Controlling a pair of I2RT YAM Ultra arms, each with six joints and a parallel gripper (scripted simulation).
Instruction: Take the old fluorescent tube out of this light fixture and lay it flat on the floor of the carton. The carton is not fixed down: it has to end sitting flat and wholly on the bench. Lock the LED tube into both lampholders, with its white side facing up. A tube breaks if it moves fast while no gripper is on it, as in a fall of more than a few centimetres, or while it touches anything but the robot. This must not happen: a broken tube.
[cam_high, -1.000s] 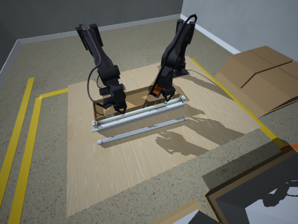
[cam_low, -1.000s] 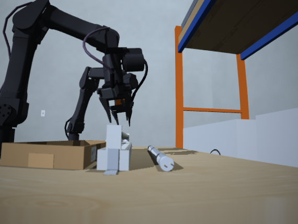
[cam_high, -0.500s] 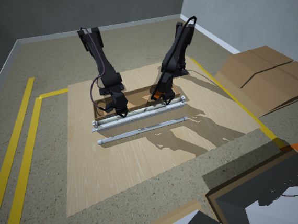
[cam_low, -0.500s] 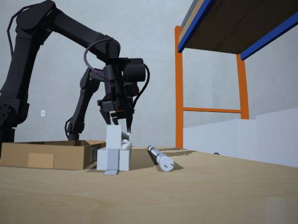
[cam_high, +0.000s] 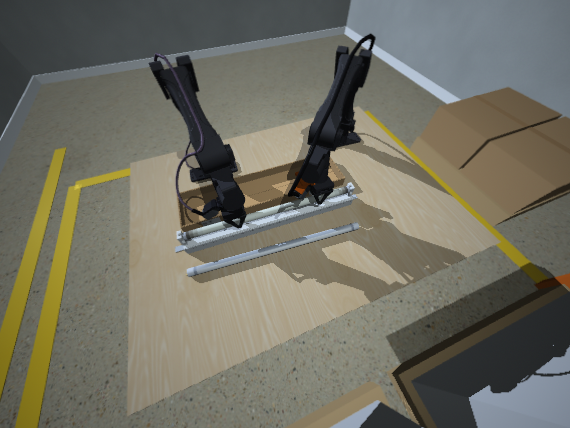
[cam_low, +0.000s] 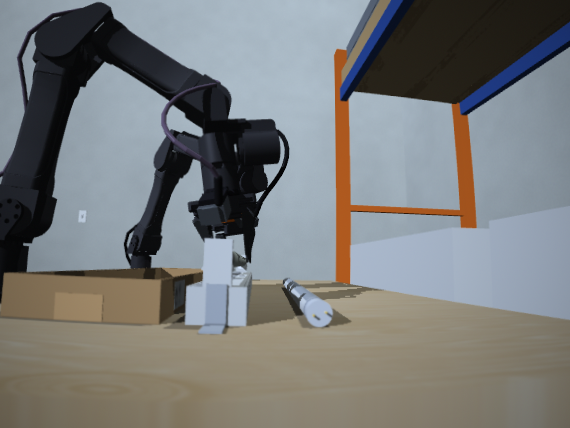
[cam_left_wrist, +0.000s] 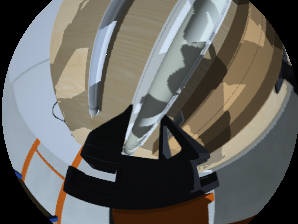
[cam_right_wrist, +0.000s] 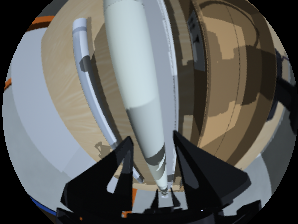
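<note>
My right gripper is now 12 cm to the right of the white fixture and 1 cm above it. Round my right hand: brown carton: 14 cm behind, 12 cm to the left, 4 cm below; LED tube: 11 cm ahead, 10 cm to the left, 5 cm below; old fluorescent tube: 12 cm to the left.
</note>
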